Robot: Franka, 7 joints.
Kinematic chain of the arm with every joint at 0, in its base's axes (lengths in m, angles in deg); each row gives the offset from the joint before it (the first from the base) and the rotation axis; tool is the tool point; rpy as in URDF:
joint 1: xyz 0 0 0.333 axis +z
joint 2: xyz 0 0 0 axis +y
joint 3: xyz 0 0 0.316 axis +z
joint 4: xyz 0.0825 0 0 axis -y
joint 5: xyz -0.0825 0 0.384 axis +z
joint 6: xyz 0 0 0 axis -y
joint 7: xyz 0.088 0 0 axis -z
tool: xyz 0 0 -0.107 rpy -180 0 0
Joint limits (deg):
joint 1: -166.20..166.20
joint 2: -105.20..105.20
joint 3: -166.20..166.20
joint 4: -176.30..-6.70
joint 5: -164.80..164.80
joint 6: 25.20..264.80
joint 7: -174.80..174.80
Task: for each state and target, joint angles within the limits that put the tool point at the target. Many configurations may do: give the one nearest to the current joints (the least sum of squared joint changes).
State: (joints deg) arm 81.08 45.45 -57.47 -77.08 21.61 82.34 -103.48
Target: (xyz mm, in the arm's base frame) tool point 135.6 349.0 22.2
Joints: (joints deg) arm 97.64 59.18 -29.00 -111.73 23.76 69.89 -103.48
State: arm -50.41 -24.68 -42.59 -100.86 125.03 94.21 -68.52
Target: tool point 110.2 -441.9 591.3
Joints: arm -45.50 -24.51 -36.83 -135.00 117.00 91.47 -68.52
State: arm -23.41 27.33 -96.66 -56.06 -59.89 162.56 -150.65
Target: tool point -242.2 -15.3 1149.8
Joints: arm -44.47 -10.71 -105.51 -22.41 -55.69 161.56 -150.65
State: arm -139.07 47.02 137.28 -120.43 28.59 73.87 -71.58
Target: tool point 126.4 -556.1 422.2
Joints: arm -148.94 65.52 86.63 -102.20 21.36 90.00 -71.58
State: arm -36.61 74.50 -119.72 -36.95 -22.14 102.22 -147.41
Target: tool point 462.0 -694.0 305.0
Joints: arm -38.17 100.93 -110.96 -26.66 -21.20 115.08 -147.41
